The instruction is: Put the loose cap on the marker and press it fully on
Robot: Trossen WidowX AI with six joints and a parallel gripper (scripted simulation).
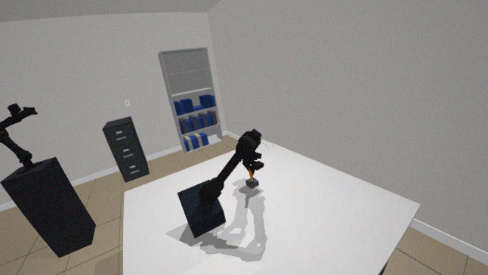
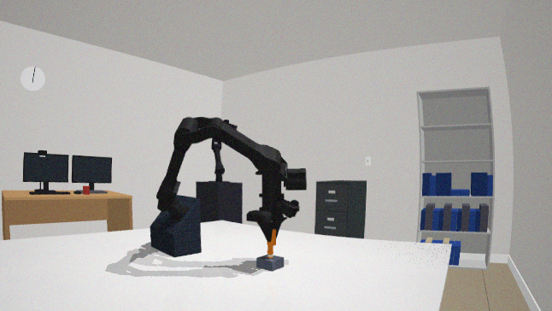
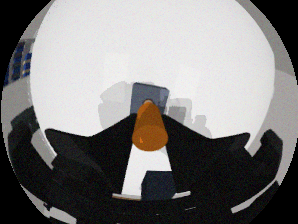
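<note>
My gripper tip is now 10 mm below the orange cap.
</note>
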